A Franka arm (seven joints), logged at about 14 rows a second.
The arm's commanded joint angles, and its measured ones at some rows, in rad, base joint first. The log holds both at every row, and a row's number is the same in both.
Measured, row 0: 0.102 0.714 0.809 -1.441 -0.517 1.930 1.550
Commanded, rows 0 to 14: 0.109 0.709 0.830 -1.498 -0.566 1.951 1.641; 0.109 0.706 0.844 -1.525 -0.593 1.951 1.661; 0.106 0.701 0.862 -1.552 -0.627 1.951 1.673; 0.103 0.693 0.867 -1.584 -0.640 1.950 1.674; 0.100 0.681 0.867 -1.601 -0.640 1.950 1.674; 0.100 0.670 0.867 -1.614 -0.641 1.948 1.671; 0.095 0.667 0.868 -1.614 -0.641 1.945 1.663; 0.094 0.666 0.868 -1.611 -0.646 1.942 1.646; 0.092 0.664 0.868 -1.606 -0.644 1.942 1.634; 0.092 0.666 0.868 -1.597 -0.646 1.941 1.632; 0.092 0.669 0.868 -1.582 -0.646 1.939 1.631; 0.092 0.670 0.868 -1.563 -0.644 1.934 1.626; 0.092 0.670 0.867 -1.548 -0.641 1.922 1.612; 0.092 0.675 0.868 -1.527 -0.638 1.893 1.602; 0.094 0.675 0.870 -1.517 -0.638 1.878 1.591
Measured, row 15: 0.097 0.679 0.858 -1.546 -0.623 1.923 1.620
